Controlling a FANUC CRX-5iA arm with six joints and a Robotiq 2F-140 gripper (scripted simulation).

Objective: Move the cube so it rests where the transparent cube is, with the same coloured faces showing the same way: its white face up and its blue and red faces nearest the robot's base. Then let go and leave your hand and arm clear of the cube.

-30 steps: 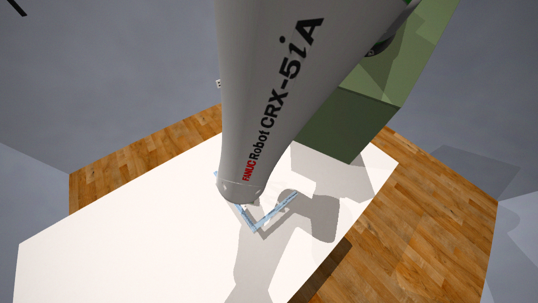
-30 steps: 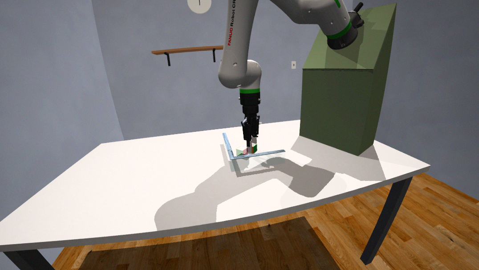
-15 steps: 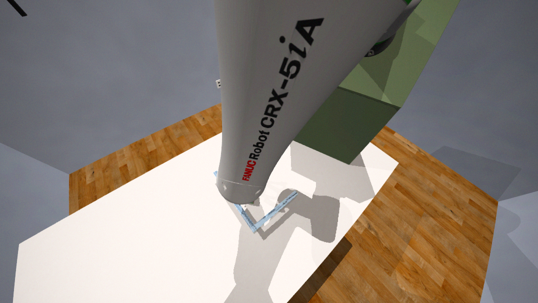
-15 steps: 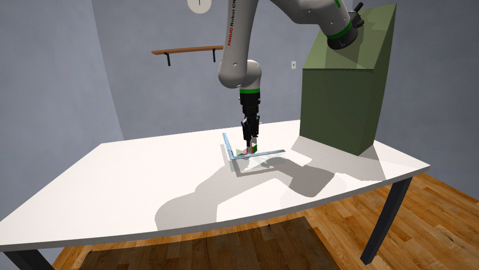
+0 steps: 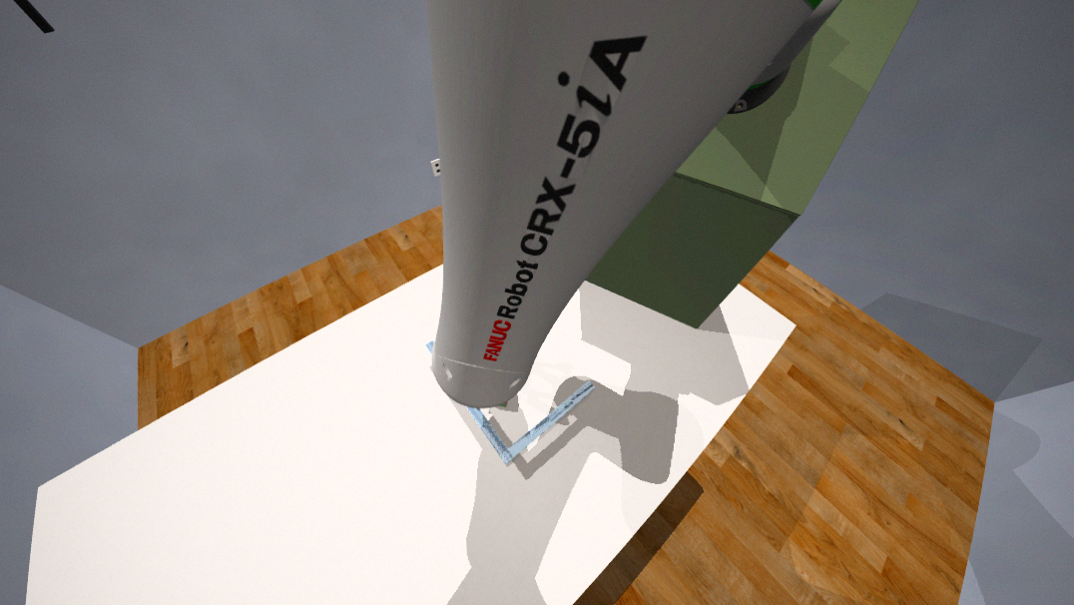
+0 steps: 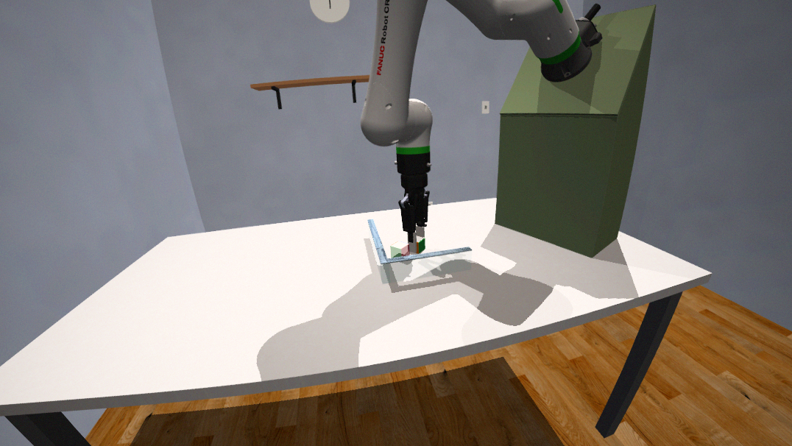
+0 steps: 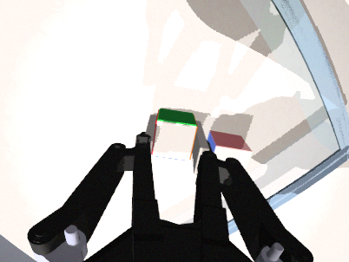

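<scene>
My hand is 5 cm short of the transparent cube, 4 cm to the right of it and 2 cm above it. From my hand the other things lie so: rail 1 cm behind, 15 cm to the left, 1 cm above.
</scene>
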